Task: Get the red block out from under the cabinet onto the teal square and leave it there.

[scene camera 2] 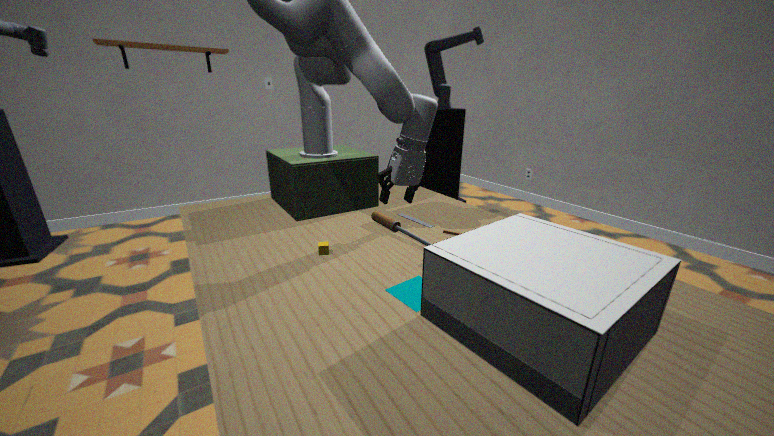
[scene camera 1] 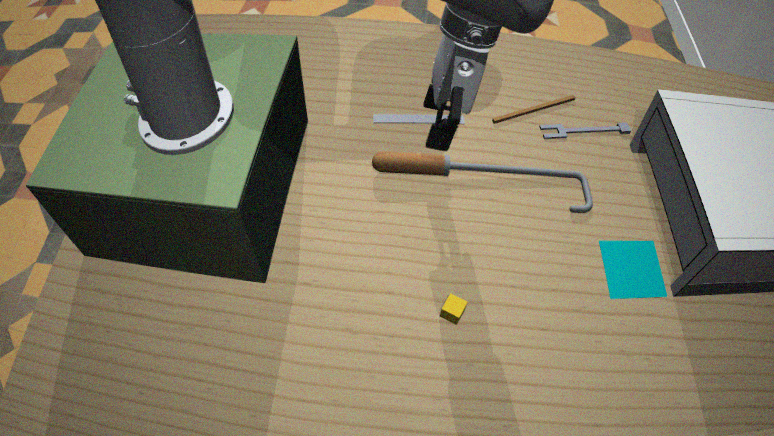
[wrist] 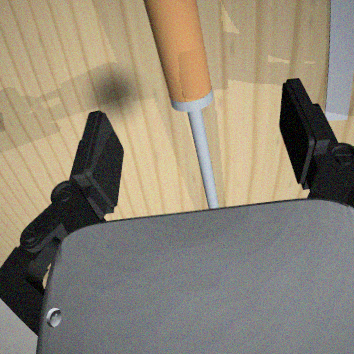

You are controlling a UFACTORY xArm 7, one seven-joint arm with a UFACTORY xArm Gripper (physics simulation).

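Frame: origin at the arm's base, x ahead, y left, z up, level; centimetres.
Where they show: gripper, fingertip midpoint: (scene camera 2: 395, 201) (scene camera 1: 434, 127) (wrist: 194, 115); arm's base, origin of the base link: (scene camera 2: 318, 155) (scene camera 1: 186, 117).
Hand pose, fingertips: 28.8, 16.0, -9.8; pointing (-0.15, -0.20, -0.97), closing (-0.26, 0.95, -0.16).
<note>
Things, the pixels of their top centre, and the offset from my fingertips, as dx, dy, dz. "spot": a spot on its surface instead.
- cabinet, middle of its top: (scene camera 1: 761, 165) (scene camera 2: 547, 252) +49.5, +5.7, +5.3
- teal square, surface spot: (scene camera 1: 632, 269) (scene camera 2: 416, 292) spot: +33.5, -9.4, -8.2
- yellow block, middle of its top: (scene camera 1: 454, 305) (scene camera 2: 323, 243) +9.0, -23.1, -5.7
- flat grey strip, middle of its top: (wrist: 343, 25) (scene camera 1: 419, 118) (scene camera 2: 415, 219) -4.1, +8.6, -8.1
- thin brown stick, middle of its top: (scene camera 1: 536, 107) (scene camera 2: 473, 236) +14.6, +17.6, -7.5
- fork-ended tool, middle of its top: (scene camera 1: 587, 128) +24.1, +15.8, -7.4
The red block does not show in any view. The cabinet (scene camera 1: 720, 167) (scene camera 2: 547, 265) has a white top and a dark opening facing the robot's side; its inside is too dark to tell. The teal square (scene camera 1: 632, 269) (scene camera 2: 408, 292) lies flat beside the cabinet's front corner. A hook tool (scene camera 1: 410, 162) (scene camera 2: 384, 219) (wrist: 182, 55) has a wooden handle and a grey rod, its bent end towards the cabinet. My gripper (scene camera 1: 436, 121) (scene camera 2: 397, 199) (wrist: 194, 115) is open and empty above the tool; in the wrist view the handle's collar and rod lie between the wide-set fingers, apart from both.
A yellow block (scene camera 1: 453, 308) (scene camera 2: 323, 248) stands on the table. A flat grey strip (scene camera 1: 400, 118) (scene camera 2: 415, 220) (wrist: 341, 60), a thin brown stick (scene camera 1: 533, 109) (scene camera 2: 452, 232) and a fork-ended tool (scene camera 1: 593, 129) lie behind the hook tool. The arm stands on a green pedestal (scene camera 1: 97, 157) (scene camera 2: 335, 186).
</note>
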